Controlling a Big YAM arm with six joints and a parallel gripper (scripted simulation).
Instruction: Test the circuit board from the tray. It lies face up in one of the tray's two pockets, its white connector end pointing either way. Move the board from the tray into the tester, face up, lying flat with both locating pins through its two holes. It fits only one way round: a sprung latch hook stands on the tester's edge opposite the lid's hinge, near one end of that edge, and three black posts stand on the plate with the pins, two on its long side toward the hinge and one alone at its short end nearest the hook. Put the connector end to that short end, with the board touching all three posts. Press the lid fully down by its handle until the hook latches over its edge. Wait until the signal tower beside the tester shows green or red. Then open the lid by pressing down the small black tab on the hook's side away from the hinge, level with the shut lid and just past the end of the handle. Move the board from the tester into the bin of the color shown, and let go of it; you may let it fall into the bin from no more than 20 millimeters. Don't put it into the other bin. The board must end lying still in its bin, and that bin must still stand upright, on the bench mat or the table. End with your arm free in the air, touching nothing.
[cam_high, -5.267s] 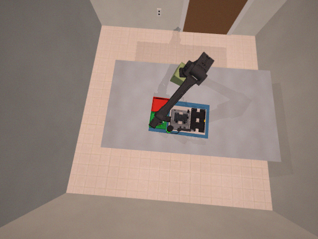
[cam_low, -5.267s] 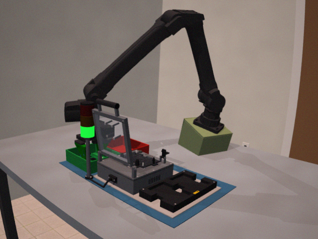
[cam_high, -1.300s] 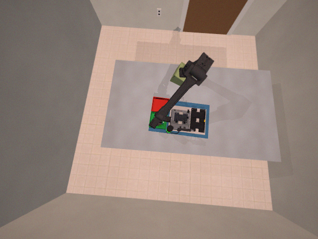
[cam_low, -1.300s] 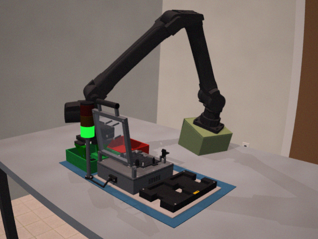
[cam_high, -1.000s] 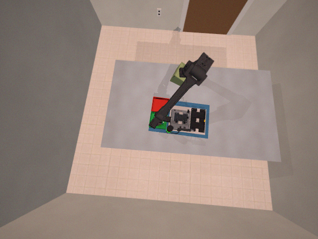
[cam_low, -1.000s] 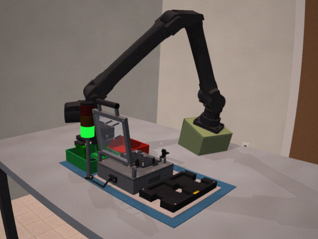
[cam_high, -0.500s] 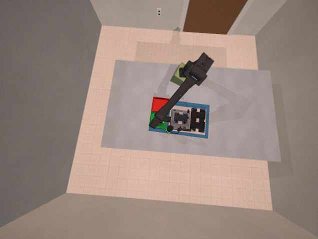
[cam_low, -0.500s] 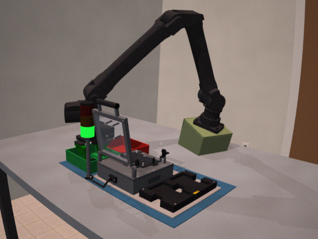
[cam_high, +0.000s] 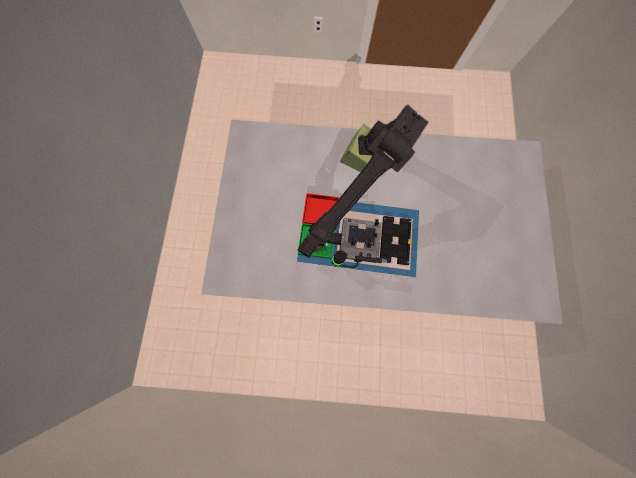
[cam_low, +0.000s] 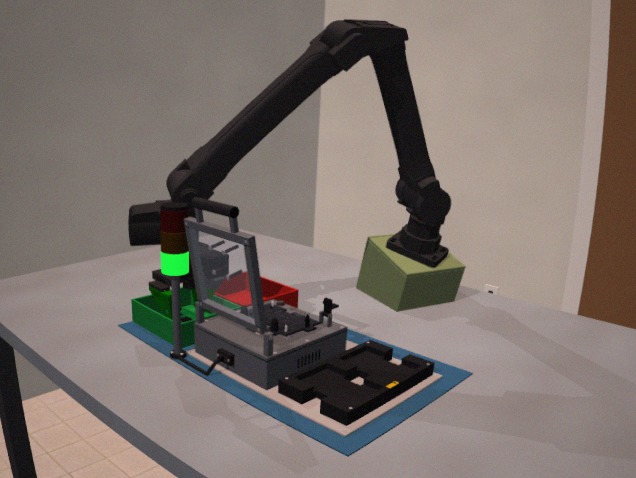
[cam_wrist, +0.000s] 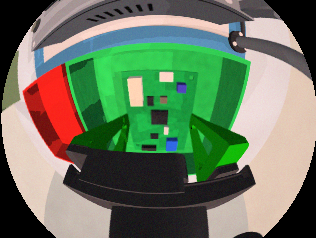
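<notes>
Right now the green bin is right at my hand. Also, from my hand: tester plate (21 cm to the left, 5 cm above); red bin (15 cm behind, 3 cm to the left); clear lid (19 cm to the left, 17 cm above, 10 cm ahead).
</notes>
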